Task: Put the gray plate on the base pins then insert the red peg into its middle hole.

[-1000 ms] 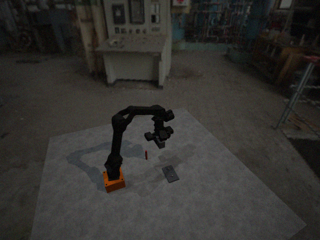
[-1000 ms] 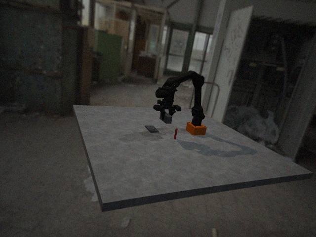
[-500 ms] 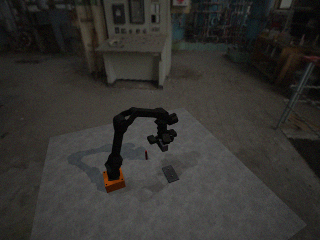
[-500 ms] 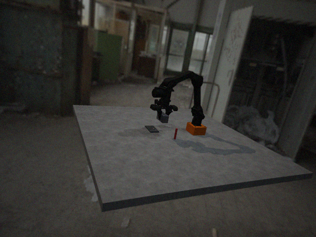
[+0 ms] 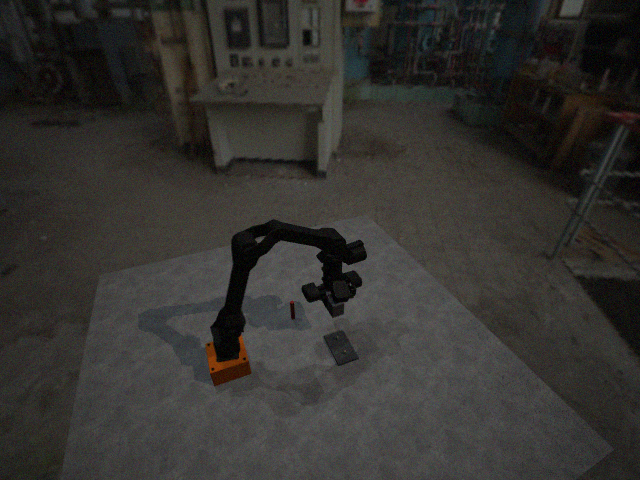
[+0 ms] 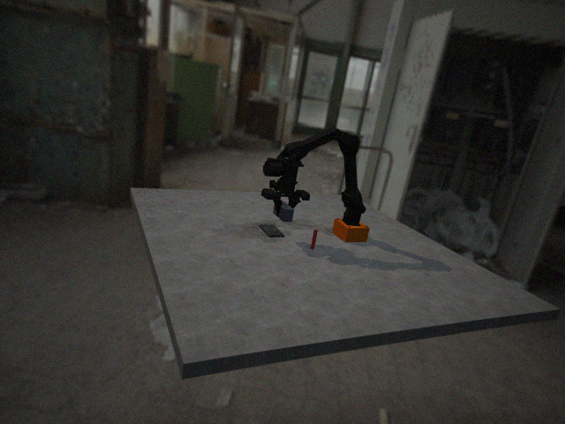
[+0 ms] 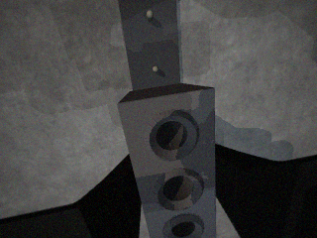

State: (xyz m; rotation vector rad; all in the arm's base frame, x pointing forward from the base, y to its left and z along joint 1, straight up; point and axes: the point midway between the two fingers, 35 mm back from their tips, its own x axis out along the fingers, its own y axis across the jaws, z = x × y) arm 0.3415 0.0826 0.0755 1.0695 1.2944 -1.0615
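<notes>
Right now the red peg is 12 cm behind my gripper tip, 7 cm to the left of it and 7 cm below it. Also, from my gripper tip: gray plate (3 cm above).
</notes>
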